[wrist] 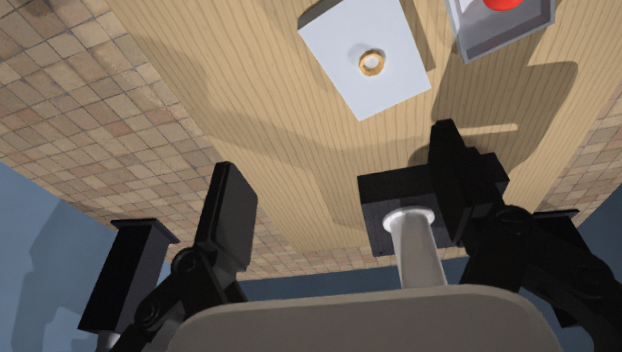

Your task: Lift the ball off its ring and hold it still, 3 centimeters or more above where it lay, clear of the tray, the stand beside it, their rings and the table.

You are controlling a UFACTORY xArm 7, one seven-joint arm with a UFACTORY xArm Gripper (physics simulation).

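Pixels of known places: gripper, fingertip midpoint: (332, 162); arm's base, link origin: (407, 218).
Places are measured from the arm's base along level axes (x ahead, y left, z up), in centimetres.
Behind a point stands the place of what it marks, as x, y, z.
A red ball (502, 4) @(48.4, -4.0, -2.2) shows in part at the top right edge, inside a grey, walled tray (510, 41) @(41.7, -9.5, -5.6) that is also cut off by the edge. The ring under the ball does not show. Left of the tray, a pale flat-topped stand (392, 90) @(35.4, 7.9, -3.9) bears an orange ring (371, 73) @(39.4, 11.7, -2.9) with no ball on it. My gripper (332, 162) @(52.6, 18.8, 25.8) is wide open and empty. In the view its fingers lie below the stand and to the lower left of the tray and ball, well apart from the ball.
The wooden table (270, 90) @(34.3, 28.5, -8.4) carries the tray and stand. A black block (392, 187) @(9.4, 4.6, -3.3) with a pale column (420, 255) @(4.7, 0.6, 11.6) shows partly behind the right finger. Another black block (125, 270) is at lower left. Tiled floor (100, 110) lies beyond the table's left edge.
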